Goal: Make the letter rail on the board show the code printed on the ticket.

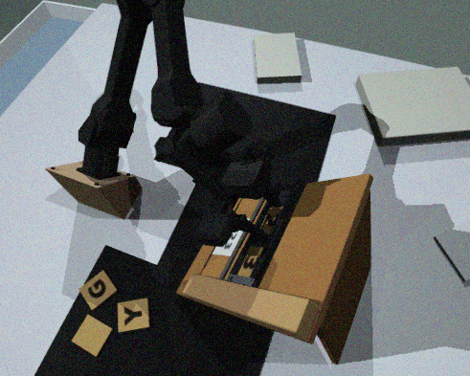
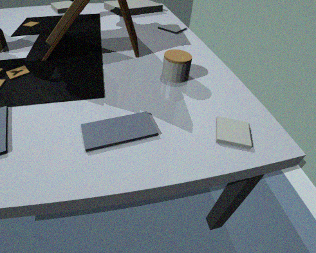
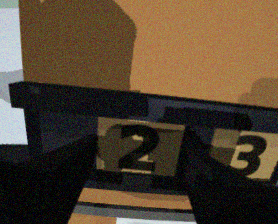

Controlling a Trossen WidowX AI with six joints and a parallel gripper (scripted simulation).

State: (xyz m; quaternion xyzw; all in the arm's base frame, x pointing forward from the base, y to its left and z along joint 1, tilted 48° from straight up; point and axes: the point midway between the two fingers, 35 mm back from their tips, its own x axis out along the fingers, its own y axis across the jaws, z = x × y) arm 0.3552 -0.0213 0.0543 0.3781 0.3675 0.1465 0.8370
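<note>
My gripper tip is right at the letter tile. Round my gripper tip: white ticket: 80 mm below, 70 mm behind, 30 mm to the right; lidded cylinder: 290 mm ahead, 270 mm to the right, 120 mm below; blank tile: 300 mm to the right, 240 mm behind, 150 mm below.
</note>
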